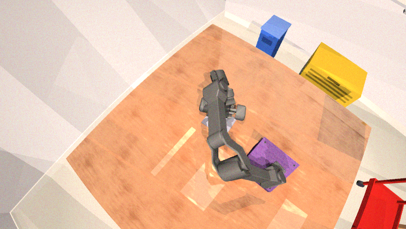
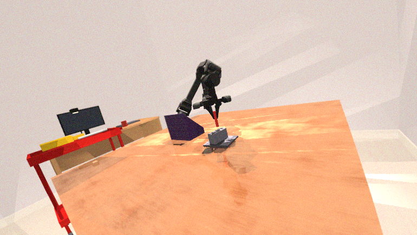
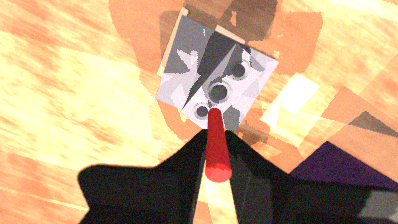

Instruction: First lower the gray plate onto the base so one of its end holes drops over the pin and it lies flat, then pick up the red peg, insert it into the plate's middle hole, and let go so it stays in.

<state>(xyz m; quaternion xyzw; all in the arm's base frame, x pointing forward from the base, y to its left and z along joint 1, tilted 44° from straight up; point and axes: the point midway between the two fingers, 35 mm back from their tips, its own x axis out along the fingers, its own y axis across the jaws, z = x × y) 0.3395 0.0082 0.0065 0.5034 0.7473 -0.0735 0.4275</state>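
The gray plate lies 10 mm ahead of my gripper tip, 20 mm to the right of it and 70 mm below it. Round my gripper tip: flat gray base: 10 mm ahead, 110 mm below; then red peg: right at my gripper tip.
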